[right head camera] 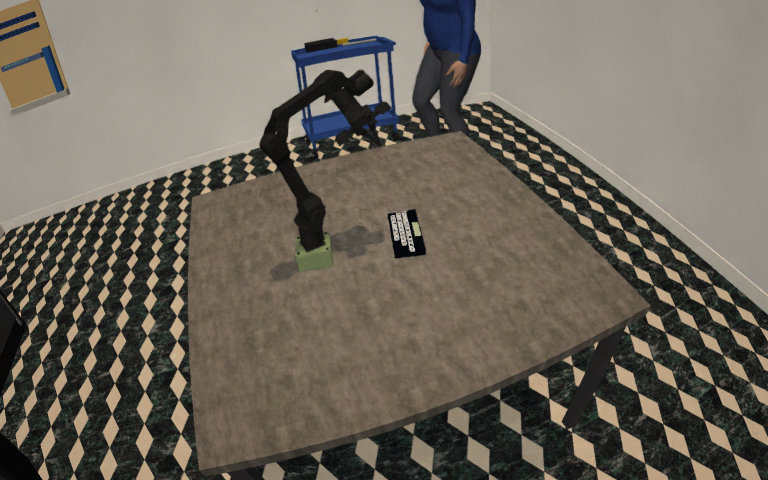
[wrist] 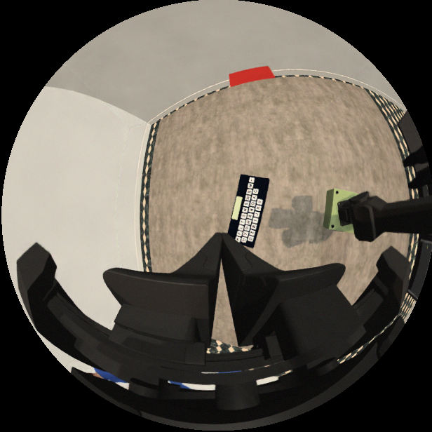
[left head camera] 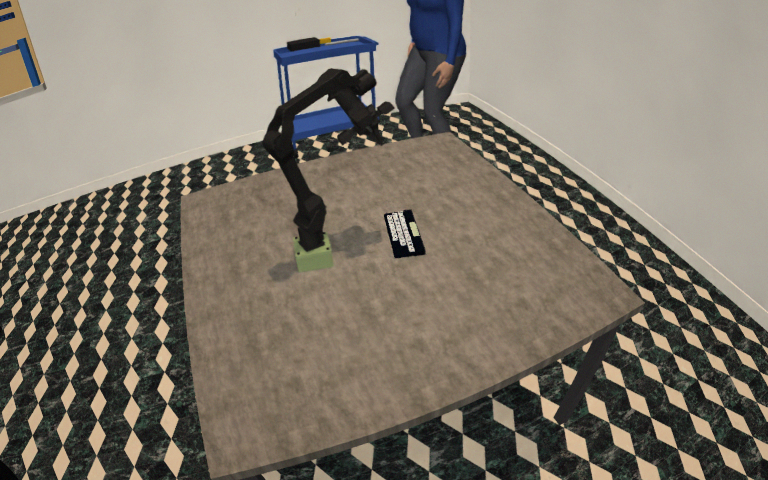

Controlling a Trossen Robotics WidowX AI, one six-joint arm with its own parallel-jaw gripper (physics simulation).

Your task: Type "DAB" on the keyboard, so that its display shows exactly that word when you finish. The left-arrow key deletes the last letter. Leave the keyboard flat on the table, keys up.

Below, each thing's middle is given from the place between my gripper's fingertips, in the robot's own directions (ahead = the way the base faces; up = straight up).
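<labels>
The dark keyboard (right head camera: 407, 221) is 31 cm below my hand. Measured from that same hand, the keyboard is also 5 cm to the right of it and 4 cm ahead of it.
</labels>
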